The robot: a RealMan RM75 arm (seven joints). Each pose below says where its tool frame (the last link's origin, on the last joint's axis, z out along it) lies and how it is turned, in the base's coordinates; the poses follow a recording.
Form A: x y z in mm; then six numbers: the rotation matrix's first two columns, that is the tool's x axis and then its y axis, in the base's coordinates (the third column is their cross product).
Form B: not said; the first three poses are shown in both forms.
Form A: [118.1 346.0 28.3 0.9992 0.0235 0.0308 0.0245 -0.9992 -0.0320]
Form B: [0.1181 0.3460 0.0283 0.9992 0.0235 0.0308 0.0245 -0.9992 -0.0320]
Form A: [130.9 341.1 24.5 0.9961 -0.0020 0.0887 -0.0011 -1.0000 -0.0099]
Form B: [0.1309 0.3411 0.0245 0.9961 -0.0020 0.0887 -0.0011 -1.0000 -0.0099]
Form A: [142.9 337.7 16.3 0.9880 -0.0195 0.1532 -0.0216 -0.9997 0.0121]
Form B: [0.1429 0.3377 0.0163 0.9880 -0.0195 0.1532 -0.0216 -0.9997 0.0121]
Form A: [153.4 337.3 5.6 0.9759 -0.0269 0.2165 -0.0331 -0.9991 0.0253]
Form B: [0.1534 0.3373 0.0056 0.9759 -0.0269 0.2165 -0.0331 -0.9991 0.0253]
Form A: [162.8 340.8 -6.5 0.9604 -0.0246 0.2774 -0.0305 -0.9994 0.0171]
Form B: [0.1628 0.3408 -0.0065 0.9604 -0.0246 0.2774 -0.0305 -0.9994 0.0171]
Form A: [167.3 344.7 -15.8 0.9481 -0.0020 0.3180 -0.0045 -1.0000 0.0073]
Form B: [0.1673 0.3447 -0.0158 0.9481 -0.0020 0.3180 -0.0045 -1.0000 0.0073]
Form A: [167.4 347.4 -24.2 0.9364 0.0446 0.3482 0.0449 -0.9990 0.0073]
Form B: [0.1674 0.3474 -0.0242 0.9364 0.0446 0.3482 0.0449 -0.9990 0.0073]
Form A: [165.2 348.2 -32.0 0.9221 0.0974 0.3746 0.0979 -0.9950 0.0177]
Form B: [0.1652 0.3482 -0.0320 0.9221 0.0974 0.3746 0.0979 -0.9950 0.0177]
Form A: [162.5 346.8 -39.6 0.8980 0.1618 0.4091 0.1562 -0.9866 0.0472]
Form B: [0.1625 0.3468 -0.0396 0.8980 0.1618 0.4091 0.1562 -0.9866 0.0472]
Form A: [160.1 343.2 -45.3 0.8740 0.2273 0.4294 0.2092 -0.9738 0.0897]
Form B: [0.1601 0.3432 -0.0453 0.8740 0.2273 0.4294 0.2092 -0.9738 0.0897]
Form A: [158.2 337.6 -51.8 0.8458 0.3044 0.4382 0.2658 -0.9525 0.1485]
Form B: [0.1582 0.3376 -0.0518 0.8458 0.3044 0.4382 0.2658 -0.9525 0.1485]
